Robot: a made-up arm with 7 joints. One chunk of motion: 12 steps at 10 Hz.
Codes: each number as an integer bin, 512 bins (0 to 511) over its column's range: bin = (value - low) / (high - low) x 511, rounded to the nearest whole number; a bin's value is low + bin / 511 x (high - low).
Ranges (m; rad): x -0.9..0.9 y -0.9..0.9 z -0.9..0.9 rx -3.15..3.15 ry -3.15..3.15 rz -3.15..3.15
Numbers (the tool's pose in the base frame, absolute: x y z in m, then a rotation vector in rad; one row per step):
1: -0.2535 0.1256 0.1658 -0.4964 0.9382 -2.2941
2: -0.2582 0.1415 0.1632 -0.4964 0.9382 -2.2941
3: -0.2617 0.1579 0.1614 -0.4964 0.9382 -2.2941
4: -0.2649 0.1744 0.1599 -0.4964 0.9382 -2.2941
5: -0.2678 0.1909 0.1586 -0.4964 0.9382 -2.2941
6: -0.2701 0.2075 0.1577 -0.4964 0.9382 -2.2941
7: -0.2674 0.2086 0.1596 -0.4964 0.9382 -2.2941
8: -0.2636 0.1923 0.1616 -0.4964 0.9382 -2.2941
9: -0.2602 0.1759 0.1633 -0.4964 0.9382 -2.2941
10: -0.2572 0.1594 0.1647 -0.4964 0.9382 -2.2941
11: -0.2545 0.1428 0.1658 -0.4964 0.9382 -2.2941
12: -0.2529 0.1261 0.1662 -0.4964 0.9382 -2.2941
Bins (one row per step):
1: 184 291 303 215 332 69
2: 182 296 302 215 332 69
3: 181 300 301 215 332 69
4: 180 305 301 215 332 69
5: 179 310 301 215 332 69
6: 179 314 300 215 332 69
7: 180 315 301 215 332 69
8: 181 310 301 215 332 69
9: 182 305 302 215 332 69
10: 182 301 302 215 332 69
11: 183 296 303 215 332 69
12: 184 291 303 215 332 69

